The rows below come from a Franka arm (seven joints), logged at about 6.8 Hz.
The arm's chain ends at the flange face. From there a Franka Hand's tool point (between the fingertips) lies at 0.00 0.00 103.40 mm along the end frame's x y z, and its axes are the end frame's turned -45 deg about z.
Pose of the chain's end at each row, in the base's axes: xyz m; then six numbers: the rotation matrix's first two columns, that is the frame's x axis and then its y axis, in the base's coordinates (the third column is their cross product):
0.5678 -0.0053 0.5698 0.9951 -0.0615 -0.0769 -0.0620 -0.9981 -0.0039
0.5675 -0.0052 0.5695 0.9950 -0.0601 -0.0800 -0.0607 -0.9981 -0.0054
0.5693 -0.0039 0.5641 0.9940 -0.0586 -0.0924 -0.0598 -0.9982 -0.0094
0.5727 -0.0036 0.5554 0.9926 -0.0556 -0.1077 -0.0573 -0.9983 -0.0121
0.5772 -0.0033 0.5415 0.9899 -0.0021 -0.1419 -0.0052 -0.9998 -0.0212
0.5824 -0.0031 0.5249 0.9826 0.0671 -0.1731 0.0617 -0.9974 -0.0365
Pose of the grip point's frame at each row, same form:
0.5599 -0.0044 0.4667 0.7475 0.6623 -0.0516 0.6598 -0.7493 -0.0571
0.5593 -0.0041 0.4664 0.7465 0.6633 -0.0528 0.6606 -0.7483 -0.0604
0.5598 -0.0024 0.4611 0.7451 0.6644 -0.0587 0.6606 -0.7473 -0.0720
0.5617 -0.0017 0.4526 0.7424 0.6666 -0.0676 0.6614 -0.7452 -0.0847
0.5625 -0.0011 0.4392 0.7036 0.7055 -0.0853 0.6963 -0.7085 -0.1153
0.5643 -0.0005 0.4231 0.6512 0.7527 -0.0966 0.7384 -0.6578 -0.1482

